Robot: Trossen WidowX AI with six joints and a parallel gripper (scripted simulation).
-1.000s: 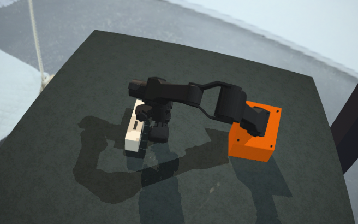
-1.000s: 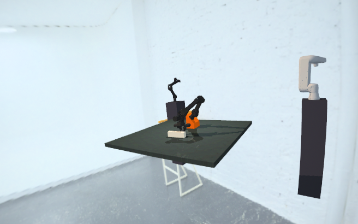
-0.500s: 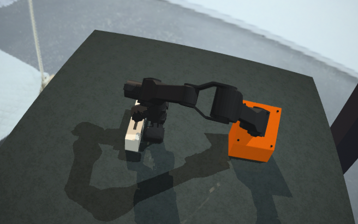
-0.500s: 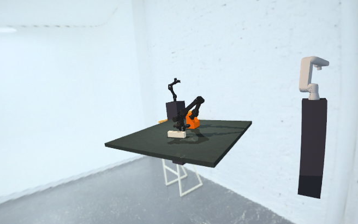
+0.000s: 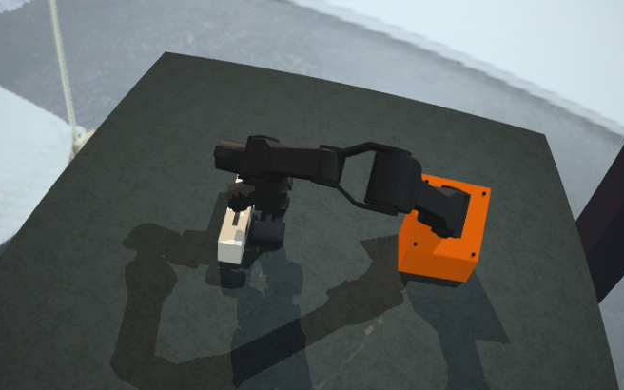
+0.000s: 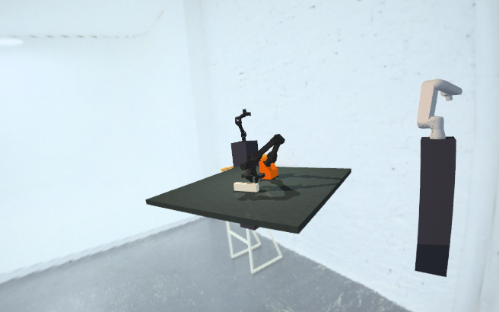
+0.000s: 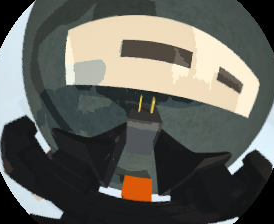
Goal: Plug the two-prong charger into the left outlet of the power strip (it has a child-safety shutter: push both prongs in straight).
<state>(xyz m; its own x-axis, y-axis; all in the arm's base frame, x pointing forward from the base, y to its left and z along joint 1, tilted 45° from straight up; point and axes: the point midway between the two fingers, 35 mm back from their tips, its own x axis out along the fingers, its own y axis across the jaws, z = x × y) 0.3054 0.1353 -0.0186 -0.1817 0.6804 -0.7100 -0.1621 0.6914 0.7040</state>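
The dark two-prong charger lies 2 cm ahead of my gripper tip and 1 cm above it.
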